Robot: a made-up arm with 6 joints.
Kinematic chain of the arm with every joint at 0, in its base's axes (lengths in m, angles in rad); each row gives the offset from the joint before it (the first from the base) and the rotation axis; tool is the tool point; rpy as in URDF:
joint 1: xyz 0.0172 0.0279 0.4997 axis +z
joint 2: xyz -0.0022 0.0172 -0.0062 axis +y
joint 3: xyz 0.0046 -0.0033 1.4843 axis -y
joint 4: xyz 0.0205 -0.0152 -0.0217 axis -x
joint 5: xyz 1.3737 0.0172 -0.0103 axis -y
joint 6: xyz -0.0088 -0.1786 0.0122 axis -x
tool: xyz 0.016 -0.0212 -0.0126 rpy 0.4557 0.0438 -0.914
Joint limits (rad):
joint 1: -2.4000..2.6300
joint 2: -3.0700..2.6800
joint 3: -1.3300..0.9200
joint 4: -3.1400..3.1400
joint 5: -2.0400..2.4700
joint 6: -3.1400..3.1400
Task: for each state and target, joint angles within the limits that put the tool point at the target. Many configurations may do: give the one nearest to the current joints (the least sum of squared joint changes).
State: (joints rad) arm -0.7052 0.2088 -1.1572 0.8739 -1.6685 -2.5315
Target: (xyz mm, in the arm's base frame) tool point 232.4 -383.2 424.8
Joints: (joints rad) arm -0.8572 0.4740 -1.3077 0.8397 -1.6664 -2.5462
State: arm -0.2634 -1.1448 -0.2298 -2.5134 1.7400 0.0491
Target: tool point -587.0 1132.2 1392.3
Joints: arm -0.9476 -1.9101 -0.3641 -2.5602 1.7450 0.0691
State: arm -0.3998 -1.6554 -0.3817 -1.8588 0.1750 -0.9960
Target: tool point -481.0 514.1 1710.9
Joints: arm -0.6683 -1.5418 -0.4480 -1.9102 0.1725 -0.9920
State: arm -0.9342 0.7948 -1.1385 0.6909 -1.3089 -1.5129
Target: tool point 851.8 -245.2 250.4
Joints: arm -0.1775 0.6883 -0.9865 0.7816 -1.3149 -1.5253
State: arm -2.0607 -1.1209 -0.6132 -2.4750 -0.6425 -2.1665
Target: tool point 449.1 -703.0 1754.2
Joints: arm -1.1820 -0.3874 -0.4079 -2.5623 -0.6452 -2.1528
